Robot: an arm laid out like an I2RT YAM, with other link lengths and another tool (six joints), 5 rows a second.
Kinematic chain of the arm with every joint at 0, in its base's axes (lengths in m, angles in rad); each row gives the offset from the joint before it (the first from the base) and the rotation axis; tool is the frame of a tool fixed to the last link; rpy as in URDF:
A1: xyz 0 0 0.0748 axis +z
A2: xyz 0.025 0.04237 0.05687 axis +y
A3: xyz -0.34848 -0.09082 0 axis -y
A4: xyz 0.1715 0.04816 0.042 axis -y
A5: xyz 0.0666 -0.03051 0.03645 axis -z
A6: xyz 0.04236 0 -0.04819 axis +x
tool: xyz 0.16 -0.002 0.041 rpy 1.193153 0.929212 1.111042
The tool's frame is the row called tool.
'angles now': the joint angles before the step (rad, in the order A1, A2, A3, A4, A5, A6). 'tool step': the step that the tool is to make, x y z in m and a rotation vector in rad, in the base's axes. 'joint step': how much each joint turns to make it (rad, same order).
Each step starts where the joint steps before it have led.
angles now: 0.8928, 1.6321, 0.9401, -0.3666, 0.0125, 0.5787
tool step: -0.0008, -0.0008, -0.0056, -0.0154, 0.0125, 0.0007
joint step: 0.0001, 0.0129, -0.0020, -0.0049, -0.0004, -0.0005
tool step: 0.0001, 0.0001, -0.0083, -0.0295, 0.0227, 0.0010
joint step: 0.0000, 0.0281, 0.0142, -0.0233, 0.0003, -0.0013
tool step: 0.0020, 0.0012, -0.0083, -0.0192, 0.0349, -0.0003
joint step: -0.0136, 0.0350, 0.0250, -0.0270, -0.0191, -0.0058
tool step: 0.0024, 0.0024, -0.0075, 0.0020, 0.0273, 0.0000
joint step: -0.0166, 0.0281, 0.0052, 0.0067, -0.0270, -0.0064
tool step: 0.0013, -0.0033, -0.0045, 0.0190, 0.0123, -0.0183
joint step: -0.0195, 0.0017, -0.0303, 0.0385, -0.0205, 0.0074
